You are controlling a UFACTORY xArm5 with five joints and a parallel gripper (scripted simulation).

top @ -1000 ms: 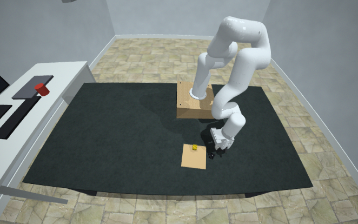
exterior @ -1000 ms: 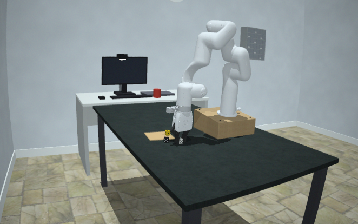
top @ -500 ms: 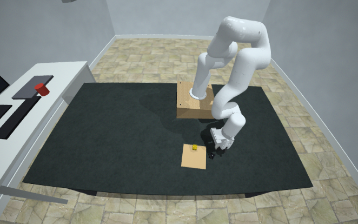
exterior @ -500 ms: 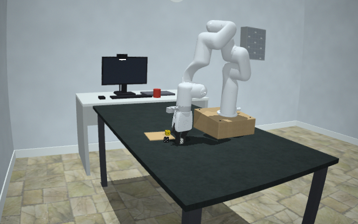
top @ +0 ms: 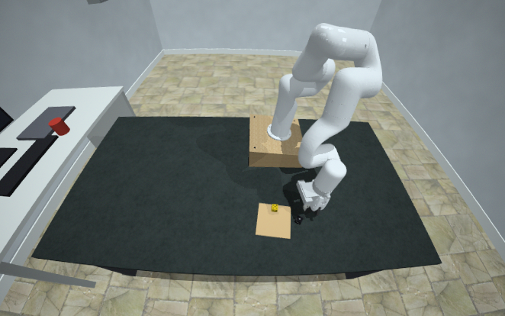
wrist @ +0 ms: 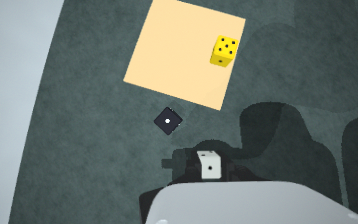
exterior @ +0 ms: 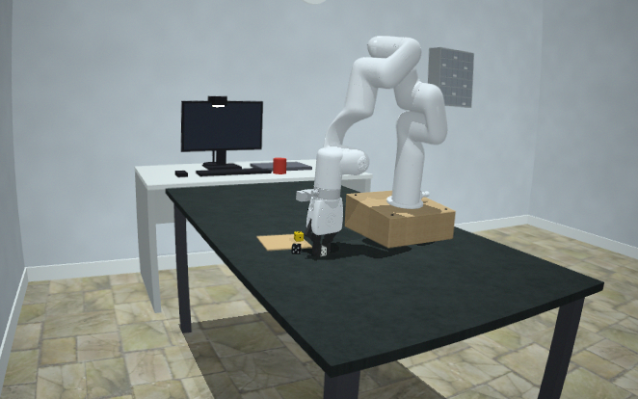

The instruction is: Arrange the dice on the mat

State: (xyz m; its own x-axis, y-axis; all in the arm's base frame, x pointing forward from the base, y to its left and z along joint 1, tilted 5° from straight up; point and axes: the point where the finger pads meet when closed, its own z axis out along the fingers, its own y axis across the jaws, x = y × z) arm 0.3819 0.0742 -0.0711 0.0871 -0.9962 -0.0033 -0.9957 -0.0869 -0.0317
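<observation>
Right now the black die is 50 mm ahead of my hand, 50 mm to the right of it and 10 mm below it. From my hand the other things lie so: tan mat 40 mm ahead, 150 mm to the right, 20 mm below; then yellow die 10 mm behind, 150 mm to the right, 10 mm below; then white die 10 mm below.
</observation>
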